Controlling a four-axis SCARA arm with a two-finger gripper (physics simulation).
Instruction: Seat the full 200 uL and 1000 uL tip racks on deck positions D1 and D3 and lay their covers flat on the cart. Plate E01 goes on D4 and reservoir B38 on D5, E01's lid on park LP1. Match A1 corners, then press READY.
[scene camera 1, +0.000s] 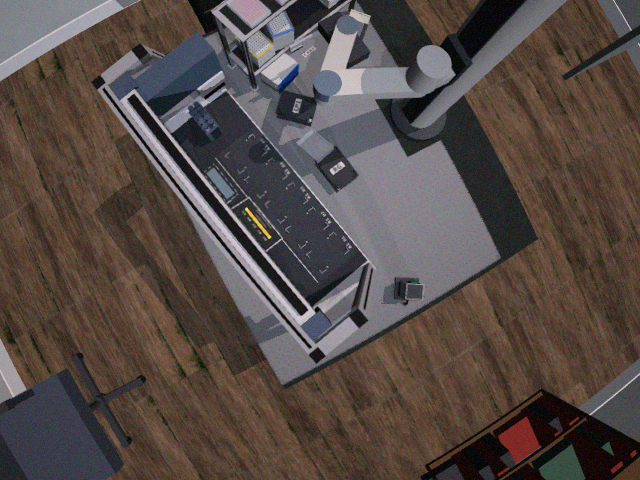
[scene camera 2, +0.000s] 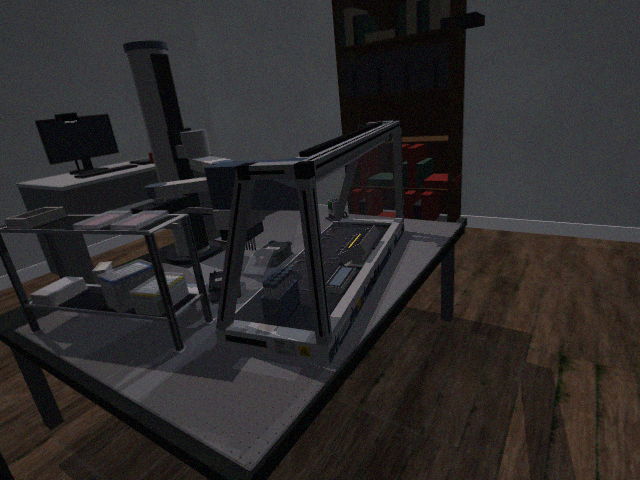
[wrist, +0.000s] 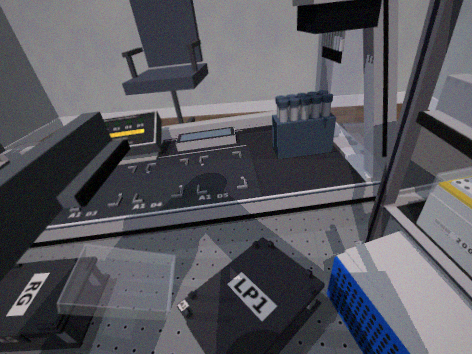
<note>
My gripper carries nothing. Also in view: a tube rack and a cart upright posts.
My gripper is seen too in scene camera 2 and in the wrist view.
</note>
